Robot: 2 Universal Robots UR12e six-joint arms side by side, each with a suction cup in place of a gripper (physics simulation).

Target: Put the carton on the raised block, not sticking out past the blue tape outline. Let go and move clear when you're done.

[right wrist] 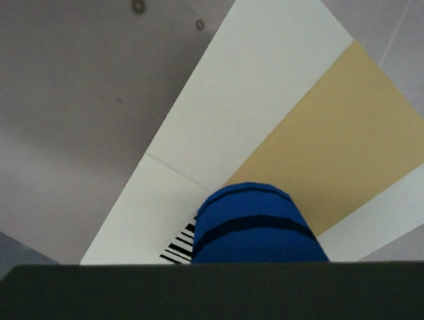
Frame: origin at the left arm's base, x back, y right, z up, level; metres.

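Where they show: right hand, tool point: (241, 203).
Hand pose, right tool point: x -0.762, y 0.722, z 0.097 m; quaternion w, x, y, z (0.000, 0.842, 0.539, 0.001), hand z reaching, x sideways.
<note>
Things, the pixels of their centre, and the offset from my right tool point. "pt": a spot on its surface instead.
- carton, body centre: (229, 175) dx +0.009, dy -0.006, dz -0.042 m
- broad tan band, surface spot: (340, 135) pt dx -0.022, dy +0.040, dz +0.013 m
- black barcode, surface spot: (181, 244) pt dx -0.002, dy -0.030, dz +0.013 m
- darker blue-grey surface, surface spot: (20, 256) pt dx +0.023, dy -0.325, dz -0.083 m
The carton (200, 107), white with a broad tan band (340, 135) and a black barcode (181, 244), fills much of the right wrist view from top centre to lower right. My right suction cup (250, 192), blue with dark rings, is over the carton's top face at the lower middle and appears squashed against it. The cup hides part of the tan band and barcode. Whether the suction holds the carton cannot be told. My left suction cup does not show. The blue tape outline does not show.
A grey, scuffed table top (75, 100) with two small ring marks lies around the carton. A darker blue-grey surface (20, 256), possibly part of the raised block, shows at the lower left edge. A dark bar (210, 292) of my own tool crosses the bottom.
</note>
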